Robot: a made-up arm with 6 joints.
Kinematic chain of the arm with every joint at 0, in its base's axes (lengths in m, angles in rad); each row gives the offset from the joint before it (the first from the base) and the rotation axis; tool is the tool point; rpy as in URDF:
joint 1: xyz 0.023 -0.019 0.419 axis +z
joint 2: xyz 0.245 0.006 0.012 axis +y
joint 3: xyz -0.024 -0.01 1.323 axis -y
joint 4: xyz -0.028 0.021 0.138 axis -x
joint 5: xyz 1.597 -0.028 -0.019 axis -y
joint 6: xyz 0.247 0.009 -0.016 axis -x
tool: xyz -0.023 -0.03 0 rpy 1.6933 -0.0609 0.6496
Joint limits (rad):
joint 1: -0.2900..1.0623
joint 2: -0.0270..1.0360
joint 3: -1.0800..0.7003
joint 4: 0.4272..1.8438
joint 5: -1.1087..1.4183
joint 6: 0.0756..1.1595
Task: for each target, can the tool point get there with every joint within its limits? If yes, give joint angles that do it. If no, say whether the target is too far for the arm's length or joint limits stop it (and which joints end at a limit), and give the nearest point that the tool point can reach.
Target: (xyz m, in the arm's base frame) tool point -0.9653 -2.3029 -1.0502
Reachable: no: joint limits stop it (at a limit: joint 1, joint 2, joint 3, joint 6) | nearest point 0.5315 -0.3867 -0.3488 | short by 2.531 m
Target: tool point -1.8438 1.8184 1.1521
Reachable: no: joint limits stop it (at a limit: joint 1, joint 2, joint 5, joint 6) | nearest point 0.4217 1.1552 0.5361 | short by 2.440 m
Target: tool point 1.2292 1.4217 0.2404
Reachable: yes | joints 0.8250 0.5091 -0.6090 0.6317 1.1352 0.6478
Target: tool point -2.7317 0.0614 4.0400
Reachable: no: too far | nearest point 0.4596 1.0923 3.0256 | short by 3.504 m
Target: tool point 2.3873 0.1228 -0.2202
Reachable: yes | joints 0.0581 0.9423 -0.0956 0.9113 0.1615 0.5963
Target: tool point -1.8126 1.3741 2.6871
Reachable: no: joint limits stop it (at a limit: joint 1, joint 2, joint 3, joint 5, joint 6) | nearest point 0.4424 1.1837 2.9454 | short by 2.278 m
